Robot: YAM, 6 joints.
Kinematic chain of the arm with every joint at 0, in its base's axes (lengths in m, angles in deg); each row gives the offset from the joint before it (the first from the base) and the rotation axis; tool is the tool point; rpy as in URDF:
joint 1: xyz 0 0 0.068 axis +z
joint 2: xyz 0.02 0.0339 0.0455 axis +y
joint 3: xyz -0.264 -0.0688 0 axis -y
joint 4: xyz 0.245 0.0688 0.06 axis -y
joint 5: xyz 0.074 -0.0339 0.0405 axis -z
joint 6: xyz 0.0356 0 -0.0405 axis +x
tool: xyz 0 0 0 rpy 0 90 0
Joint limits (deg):
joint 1: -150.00..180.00
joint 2: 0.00..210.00
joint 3: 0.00..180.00
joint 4: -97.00..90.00
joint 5: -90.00..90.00
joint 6: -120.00..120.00
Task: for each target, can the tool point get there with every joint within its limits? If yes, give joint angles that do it. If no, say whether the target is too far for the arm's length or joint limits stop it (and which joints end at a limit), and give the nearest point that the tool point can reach.
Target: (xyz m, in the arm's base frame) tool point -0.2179 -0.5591 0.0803
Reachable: yes | joints -114.06 162.32 129.59 13.35 -54.46 -0.55
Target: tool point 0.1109 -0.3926 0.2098
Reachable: yes | joints -76.30 104.62 66.06 8.48 -24.58 -46.82
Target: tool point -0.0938 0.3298 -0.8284
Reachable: no: too far | nearest point -0.0795 0.2794 -0.3779 | short by 0.454 m
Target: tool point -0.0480 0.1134 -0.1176
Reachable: yes | joints 108.65 157.85 28.20 22.72 -14.94 44.44
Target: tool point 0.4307 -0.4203 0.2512
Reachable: yes | joints -44.27 167.49 153.21 63.33 0.55 -33.25
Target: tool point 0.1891 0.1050 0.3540
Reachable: yes | joints 33.67 54.02 38.15 35.99 29.34 33.13
